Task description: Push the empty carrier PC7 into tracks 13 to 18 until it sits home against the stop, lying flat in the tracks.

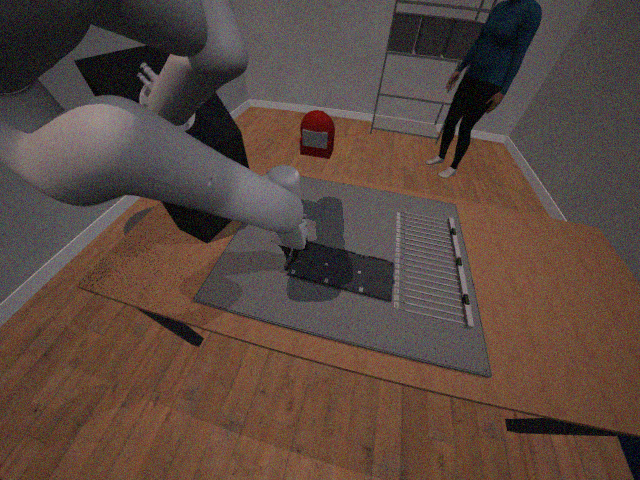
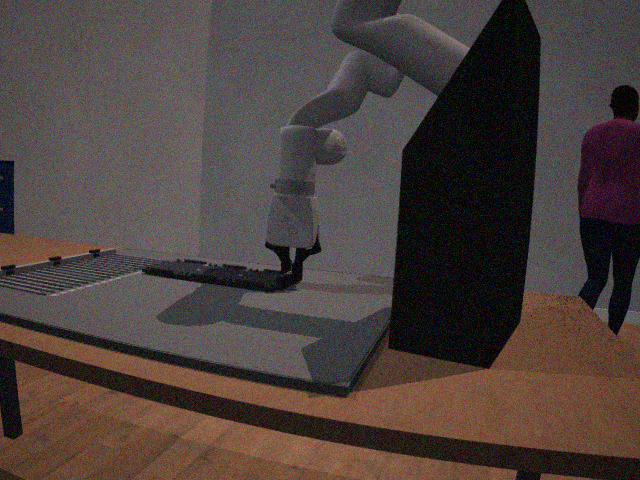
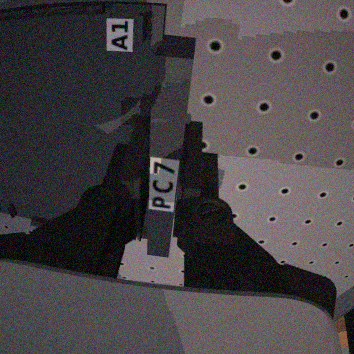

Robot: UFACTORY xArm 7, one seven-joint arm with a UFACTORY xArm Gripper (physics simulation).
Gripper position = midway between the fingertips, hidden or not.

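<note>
Carrier PC7 (image 1: 367, 275) (image 2: 228, 275) (image 3: 81, 81) visible. My gripper (image 2: 291, 280) (image 3: 168, 145) too.
</note>
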